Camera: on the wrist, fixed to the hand. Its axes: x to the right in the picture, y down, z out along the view.
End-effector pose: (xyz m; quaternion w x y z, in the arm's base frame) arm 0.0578 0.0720 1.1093 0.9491 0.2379 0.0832 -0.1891
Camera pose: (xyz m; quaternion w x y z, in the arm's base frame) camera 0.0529 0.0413 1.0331 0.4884 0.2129 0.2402 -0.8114
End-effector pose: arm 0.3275 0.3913 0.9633 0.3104 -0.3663 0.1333 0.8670
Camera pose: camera 0.3807 0.4237 0.9095 0.8702 -0.3439 -0.0667 0.3465
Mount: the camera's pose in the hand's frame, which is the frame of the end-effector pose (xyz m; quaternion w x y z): 0.0242 -0.0590 -0.0520 0.6876 0.1080 0.0346 -0.7172
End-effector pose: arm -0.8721 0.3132 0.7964 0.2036 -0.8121 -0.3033 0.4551
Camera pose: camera -0.8356 0.3700 0.8434 0.5646 -0.3346 -0.7348 0.1716
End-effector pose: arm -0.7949 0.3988 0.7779 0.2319 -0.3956 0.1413 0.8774
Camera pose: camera -0.7456 0.4338 0.7221 0.8265 -0.3786 -0.0838 0.4080
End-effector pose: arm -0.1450 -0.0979 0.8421 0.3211 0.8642 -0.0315 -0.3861
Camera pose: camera -0.1037 -0.0309 0.8180 0.1484 -0.6648 -0.5675 0.4625
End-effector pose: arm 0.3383 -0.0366 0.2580 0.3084 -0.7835 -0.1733 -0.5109
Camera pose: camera 0.2777 -0.0278 0.3130 0.0637 0.3634 0.7256 0.5809
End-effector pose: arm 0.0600 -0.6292 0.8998 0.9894 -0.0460 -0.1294 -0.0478
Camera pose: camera 0.0901 -0.6951 0.8607 0.6554 0.1697 -0.0929 -0.7300
